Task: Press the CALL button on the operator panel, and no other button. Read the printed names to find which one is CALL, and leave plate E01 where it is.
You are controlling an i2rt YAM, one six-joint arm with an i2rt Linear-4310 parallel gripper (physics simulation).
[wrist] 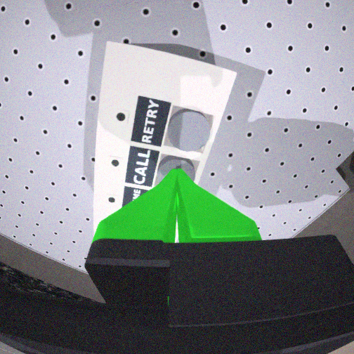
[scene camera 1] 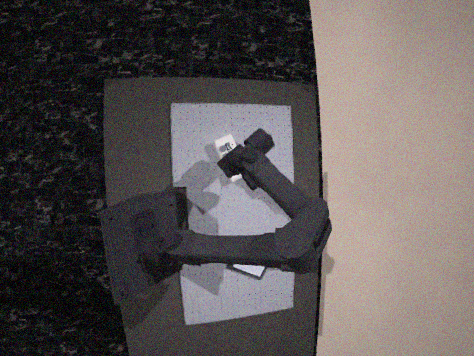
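Seen in the pictures: arm's base, origin of the base link: (scene camera 1: 149,247).
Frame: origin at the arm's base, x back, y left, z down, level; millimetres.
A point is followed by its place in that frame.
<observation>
The white operator panel (scene camera 1: 224,140) {x -320, y 229, z 219 mm} (wrist: 145,65) lies on the perforated board, partly hidden under the gripper. In the wrist view the RETRY label (wrist: 151,121) is beside a round grey button (wrist: 189,131). Below it, the CALL label (wrist: 142,166) is beside the CALL button (wrist: 172,162), whose lower part is hidden by the fingertips. A label ending in "ME" is partly covered. My gripper (wrist: 176,177) is shut and empty, its green tips overlapping the CALL button in view; contact cannot be told. A white, dark-edged plate (scene camera 1: 250,270) {x -268, y -305, z 247 mm} shows partly beyond the arm; no name is readable on it.
The light perforated board (scene camera 1: 270,117) {x -545, y 274, z 272 mm} lies on a dark brown table (scene camera 1: 135,100) {x -42, y 487, z 284 mm}. The arm (scene camera 1: 225,246) {x -188, y -6, z -159 mm} reaches from its base at the left, bends near the table's right edge and comes back over the panel. A beige surface (scene camera 1: 400,175) is at the right.
</observation>
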